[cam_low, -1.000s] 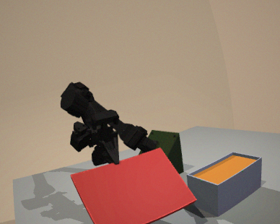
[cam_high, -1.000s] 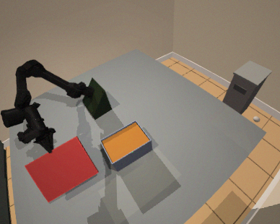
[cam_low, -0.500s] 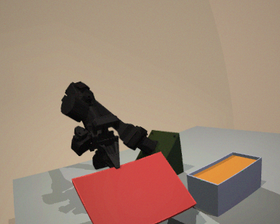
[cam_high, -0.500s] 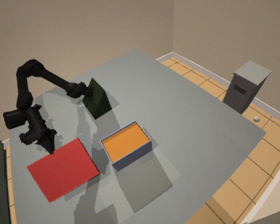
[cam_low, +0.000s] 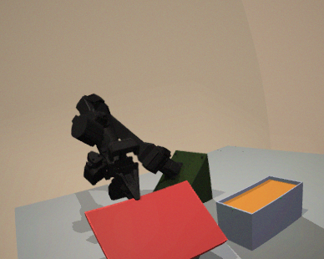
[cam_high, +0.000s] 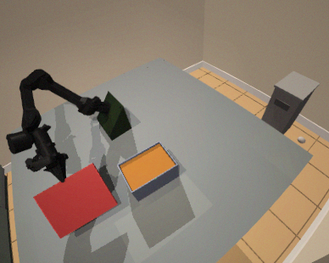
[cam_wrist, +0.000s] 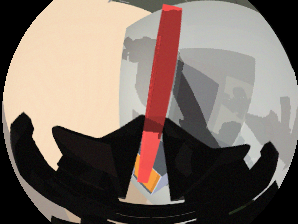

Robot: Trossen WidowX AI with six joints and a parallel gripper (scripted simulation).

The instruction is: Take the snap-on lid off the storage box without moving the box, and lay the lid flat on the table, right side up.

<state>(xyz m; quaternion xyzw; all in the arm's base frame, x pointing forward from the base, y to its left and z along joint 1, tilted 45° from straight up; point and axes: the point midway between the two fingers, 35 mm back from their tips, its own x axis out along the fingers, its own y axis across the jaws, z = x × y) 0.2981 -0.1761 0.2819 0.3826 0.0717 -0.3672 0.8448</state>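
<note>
My gripper tip is now 60 mm short of the red lid, 50 mm above it and 10 mm to the left of it. The rest, counted from my gripper tip: storage box: 280 mm to the left, 120 mm below, 110 mm ahead.
</note>
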